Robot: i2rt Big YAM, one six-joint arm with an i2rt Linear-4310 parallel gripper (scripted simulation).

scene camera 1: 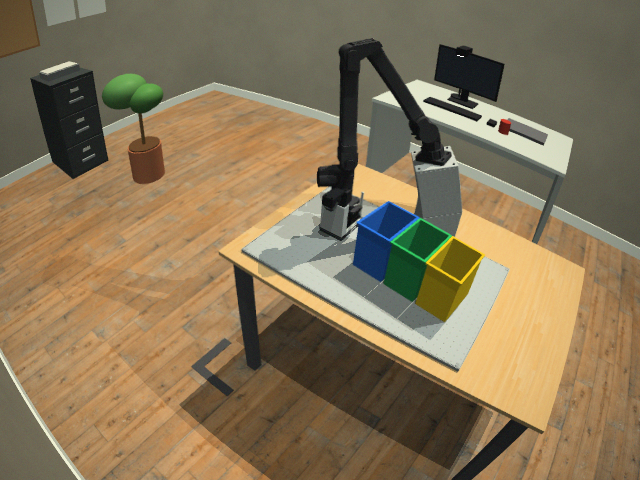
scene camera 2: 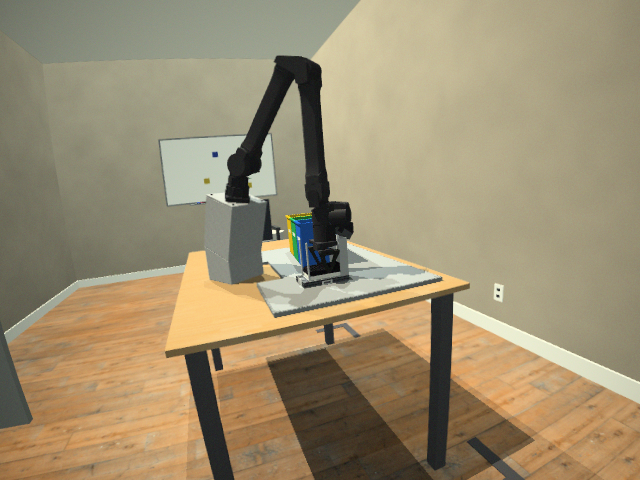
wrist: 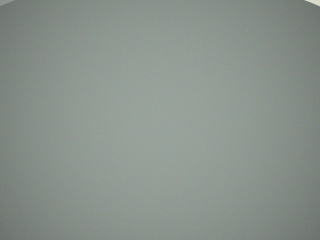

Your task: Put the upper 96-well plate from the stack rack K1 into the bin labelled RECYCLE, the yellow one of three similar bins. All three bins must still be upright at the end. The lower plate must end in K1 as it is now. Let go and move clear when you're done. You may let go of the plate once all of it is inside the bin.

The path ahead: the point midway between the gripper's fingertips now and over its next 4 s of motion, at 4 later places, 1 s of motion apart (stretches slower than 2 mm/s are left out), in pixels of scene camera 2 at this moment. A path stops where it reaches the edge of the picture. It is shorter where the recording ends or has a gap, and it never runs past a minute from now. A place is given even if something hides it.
The gripper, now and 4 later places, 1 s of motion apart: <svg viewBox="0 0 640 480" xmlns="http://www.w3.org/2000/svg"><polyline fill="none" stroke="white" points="324,269 323,259 322,246 320,233 319,220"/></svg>
